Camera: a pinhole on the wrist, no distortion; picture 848 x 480 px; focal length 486.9 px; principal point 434.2 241.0 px. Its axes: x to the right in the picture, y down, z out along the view. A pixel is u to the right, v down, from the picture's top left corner.
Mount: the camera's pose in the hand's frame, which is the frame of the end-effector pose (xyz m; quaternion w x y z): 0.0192 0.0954 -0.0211 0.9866 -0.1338 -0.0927 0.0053
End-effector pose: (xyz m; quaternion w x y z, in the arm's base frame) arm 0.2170 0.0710 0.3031 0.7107 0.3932 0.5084 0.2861
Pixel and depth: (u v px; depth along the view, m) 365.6 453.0 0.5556
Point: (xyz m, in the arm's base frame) 0.5681 0.0791 0.8564
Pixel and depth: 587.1 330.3 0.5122
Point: 0.6854 0.1854 0.6200
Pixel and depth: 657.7 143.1 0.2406
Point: 0.4697 0.1346 0.4021
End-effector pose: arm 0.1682 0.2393 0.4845 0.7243 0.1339 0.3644 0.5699
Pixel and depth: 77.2 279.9 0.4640
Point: 0.1946 0.0226 1.0238
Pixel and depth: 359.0 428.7 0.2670
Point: 0.1046 0.3020 0.8085
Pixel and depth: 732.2 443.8 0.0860
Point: 0.1016 0.3526 0.5999
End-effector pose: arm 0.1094 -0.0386 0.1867 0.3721 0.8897 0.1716 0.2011
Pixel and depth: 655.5 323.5 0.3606
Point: 0.4099 -0.3538 0.1851
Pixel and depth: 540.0 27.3 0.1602
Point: 0.2157 -0.1676 0.1440
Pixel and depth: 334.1 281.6 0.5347
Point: 0.2118 -0.5753 0.0537
